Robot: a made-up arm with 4 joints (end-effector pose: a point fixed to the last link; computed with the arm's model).
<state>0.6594 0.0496 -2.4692 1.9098</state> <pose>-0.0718 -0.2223 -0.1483 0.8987 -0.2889 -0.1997 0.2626</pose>
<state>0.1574 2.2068 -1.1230 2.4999</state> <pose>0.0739 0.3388 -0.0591 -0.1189 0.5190 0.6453 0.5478</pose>
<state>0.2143 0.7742 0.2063 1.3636</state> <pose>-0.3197 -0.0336 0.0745 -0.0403 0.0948 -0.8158 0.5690</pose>
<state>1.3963 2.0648 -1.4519 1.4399</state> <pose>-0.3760 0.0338 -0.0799 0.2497 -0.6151 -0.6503 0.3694</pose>
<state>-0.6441 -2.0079 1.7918 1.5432</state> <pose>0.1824 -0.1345 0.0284 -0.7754 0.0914 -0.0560 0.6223</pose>
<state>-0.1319 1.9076 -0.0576 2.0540</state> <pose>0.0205 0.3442 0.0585 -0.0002 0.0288 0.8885 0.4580</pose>
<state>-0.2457 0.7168 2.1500 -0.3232</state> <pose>-0.2766 0.0508 -0.1683 0.5273 0.7040 -0.1495 0.4516</pose>
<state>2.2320 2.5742 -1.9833 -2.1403</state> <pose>-0.3249 0.0756 0.0151 -0.7919 -0.2708 0.4284 0.3406</pose>
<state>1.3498 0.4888 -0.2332 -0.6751</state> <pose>0.0612 -0.1777 0.0930 0.0108 -0.1158 0.6900 0.7144</pose>
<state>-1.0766 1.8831 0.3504 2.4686</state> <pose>0.2475 0.1361 0.0869 -0.0424 -0.1691 0.4082 0.8961</pose>
